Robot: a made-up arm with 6 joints. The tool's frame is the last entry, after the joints. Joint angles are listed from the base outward. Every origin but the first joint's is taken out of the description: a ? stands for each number. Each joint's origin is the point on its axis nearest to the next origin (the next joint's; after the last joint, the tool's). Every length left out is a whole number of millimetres.
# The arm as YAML. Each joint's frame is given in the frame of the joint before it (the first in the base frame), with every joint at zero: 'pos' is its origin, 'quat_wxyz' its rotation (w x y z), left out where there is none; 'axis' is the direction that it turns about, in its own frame. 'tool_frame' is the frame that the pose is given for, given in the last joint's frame.
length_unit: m
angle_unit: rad
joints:
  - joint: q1
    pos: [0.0, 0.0, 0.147]
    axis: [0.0, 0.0, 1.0]
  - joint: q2
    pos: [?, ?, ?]
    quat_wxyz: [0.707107, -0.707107, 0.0, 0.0]
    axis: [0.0, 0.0, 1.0]
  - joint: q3
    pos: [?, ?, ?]
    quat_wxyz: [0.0, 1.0, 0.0, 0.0]
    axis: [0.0, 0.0, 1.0]
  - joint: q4
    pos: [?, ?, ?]
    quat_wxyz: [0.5, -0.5, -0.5, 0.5]
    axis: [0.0, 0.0, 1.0]
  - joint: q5
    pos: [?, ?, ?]
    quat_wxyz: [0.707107, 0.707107, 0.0, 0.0]
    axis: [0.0, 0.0, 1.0]
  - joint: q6
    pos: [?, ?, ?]
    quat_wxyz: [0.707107, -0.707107, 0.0, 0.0]
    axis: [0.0, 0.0, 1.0]
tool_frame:
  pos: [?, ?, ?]
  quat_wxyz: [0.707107, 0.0, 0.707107, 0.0]
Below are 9 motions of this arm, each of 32 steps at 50 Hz.
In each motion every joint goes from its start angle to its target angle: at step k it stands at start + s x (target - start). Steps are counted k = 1, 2, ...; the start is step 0. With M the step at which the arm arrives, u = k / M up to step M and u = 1 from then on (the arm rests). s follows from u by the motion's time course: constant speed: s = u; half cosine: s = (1 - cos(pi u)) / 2; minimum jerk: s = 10 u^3 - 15 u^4 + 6 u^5.
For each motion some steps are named. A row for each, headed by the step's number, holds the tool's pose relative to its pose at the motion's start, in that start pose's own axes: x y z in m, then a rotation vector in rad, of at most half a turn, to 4 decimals.
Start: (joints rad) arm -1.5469 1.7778 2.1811 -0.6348 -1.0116 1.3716
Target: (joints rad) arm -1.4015 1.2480 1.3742 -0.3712 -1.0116 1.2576
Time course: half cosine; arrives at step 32
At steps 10, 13, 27, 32:
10: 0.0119 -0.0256 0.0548 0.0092 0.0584 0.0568
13: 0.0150 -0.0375 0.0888 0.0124 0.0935 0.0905
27: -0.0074 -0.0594 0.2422 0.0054 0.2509 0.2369
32: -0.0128 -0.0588 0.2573 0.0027 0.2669 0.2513

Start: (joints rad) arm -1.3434 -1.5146 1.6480 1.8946 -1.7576 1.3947
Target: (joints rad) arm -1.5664 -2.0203 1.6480 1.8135 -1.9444 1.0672
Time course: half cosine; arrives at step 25
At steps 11, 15, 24, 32:
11: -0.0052 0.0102 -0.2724 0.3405 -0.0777 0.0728
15: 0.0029 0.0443 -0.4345 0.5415 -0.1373 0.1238
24: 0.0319 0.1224 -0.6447 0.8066 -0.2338 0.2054
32: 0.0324 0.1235 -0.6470 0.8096 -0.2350 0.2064

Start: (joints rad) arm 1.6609 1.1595 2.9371 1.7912 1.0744 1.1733
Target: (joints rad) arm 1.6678 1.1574 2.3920 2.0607 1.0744 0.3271
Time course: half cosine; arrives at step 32
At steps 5, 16, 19, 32:
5: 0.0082 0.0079 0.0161 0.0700 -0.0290 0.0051
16: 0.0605 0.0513 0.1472 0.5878 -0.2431 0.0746
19: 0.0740 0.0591 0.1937 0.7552 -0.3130 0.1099
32: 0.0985 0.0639 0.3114 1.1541 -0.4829 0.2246

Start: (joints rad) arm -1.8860 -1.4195 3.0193 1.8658 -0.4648 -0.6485
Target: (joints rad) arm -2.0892 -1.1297 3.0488 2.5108 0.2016 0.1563
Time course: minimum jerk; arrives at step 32
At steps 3, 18, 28, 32:
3: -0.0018 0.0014 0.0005 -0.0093 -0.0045 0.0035
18: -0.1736 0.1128 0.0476 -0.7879 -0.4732 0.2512
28: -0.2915 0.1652 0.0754 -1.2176 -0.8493 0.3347
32: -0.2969 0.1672 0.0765 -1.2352 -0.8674 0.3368

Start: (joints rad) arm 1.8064 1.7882 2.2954 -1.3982 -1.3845 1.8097
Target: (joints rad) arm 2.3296 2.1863 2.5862 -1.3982 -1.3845 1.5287
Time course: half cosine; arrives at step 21
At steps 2, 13, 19, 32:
2: 0.0138 0.0072 -0.0016 0.0079 -0.0077 0.0089
13: 0.3764 0.2804 0.0135 0.2362 -0.2014 0.3012
19: 0.4968 0.4310 0.0528 0.3319 -0.2646 0.4482
32: 0.5046 0.4428 0.0564 0.3389 -0.2687 0.4597

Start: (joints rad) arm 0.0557 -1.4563 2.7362 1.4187 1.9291 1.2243
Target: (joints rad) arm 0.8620 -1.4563 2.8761 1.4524 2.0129 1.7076
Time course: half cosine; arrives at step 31
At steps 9, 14, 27, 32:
9: -0.1023 -0.0623 -0.0250 -0.0777 -0.1247 0.0959
14: -0.2068 -0.1479 -0.0689 -0.1627 -0.2866 0.1907
27: -0.3644 -0.3753 -0.2182 -0.3169 -0.7068 0.3262
32: -0.3711 -0.3931 -0.2315 -0.3255 -0.7404 0.3314

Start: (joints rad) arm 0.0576 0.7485 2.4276 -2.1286 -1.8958 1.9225
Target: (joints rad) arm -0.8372 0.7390 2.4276 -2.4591 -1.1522 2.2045
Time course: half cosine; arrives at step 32
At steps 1, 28, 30, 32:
1: -0.0008 0.0001 0.0005 -0.0002 0.0017 -0.0011
28: -0.2385 -0.0361 0.2921 -0.2163 0.7763 -0.2921
30: -0.2419 -0.0395 0.3022 -0.2273 0.8011 -0.2964
32: -0.2429 -0.0407 0.3056 -0.2310 0.8095 -0.2978

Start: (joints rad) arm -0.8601 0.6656 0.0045 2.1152 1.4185 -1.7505
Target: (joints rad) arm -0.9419 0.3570 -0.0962 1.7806 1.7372 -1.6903
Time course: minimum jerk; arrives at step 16
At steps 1, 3, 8, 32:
1: -0.0005 0.0004 0.0001 -0.0003 -0.0008 0.0005
3: -0.0104 0.0098 0.0014 -0.0073 -0.0179 0.0110
8: -0.1014 0.1050 0.0051 -0.0942 -0.1796 0.1134
32: -0.1882 0.2168 -0.0095 -0.2306 -0.3460 0.2264

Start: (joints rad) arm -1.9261 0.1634 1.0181 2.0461 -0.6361 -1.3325
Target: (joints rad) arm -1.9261 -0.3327 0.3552 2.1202 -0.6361 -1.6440
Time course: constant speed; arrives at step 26
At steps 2, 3, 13, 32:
2: -0.0062 -0.0136 0.0090 0.0126 0.0043 0.0070
3: -0.0096 -0.0204 0.0132 0.0189 0.0065 0.0106
13: -0.0554 -0.0909 0.0478 0.0823 0.0303 0.0450
32: -0.1446 -0.1839 0.0684 0.1653 0.0661 0.0876

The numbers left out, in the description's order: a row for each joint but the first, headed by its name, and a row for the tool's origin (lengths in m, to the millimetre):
q2: 0.0 0.0 0.0
q3: 0.0 -0.646 0.0
q4: 0.571 0.0 0.0
q5: 0.0 -0.161 0.0
q6: 0.0 0.0 0.0
tool: 0.0 0.0 0.0

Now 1 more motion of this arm.
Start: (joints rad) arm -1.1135 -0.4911 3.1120 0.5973 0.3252 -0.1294
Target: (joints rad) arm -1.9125 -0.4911 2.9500 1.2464 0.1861 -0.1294
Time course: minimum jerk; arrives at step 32
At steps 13, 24, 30, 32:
13: 0.0465 0.2055 0.0897 -0.0327 -0.0372 0.2428
24: 0.0036 0.5297 0.3351 -0.1405 -0.2288 0.6156
30: -0.0216 0.5778 0.3876 -0.1645 -0.2797 0.6713
32: -0.0222 0.5788 0.3887 -0.1651 -0.2808 0.6725

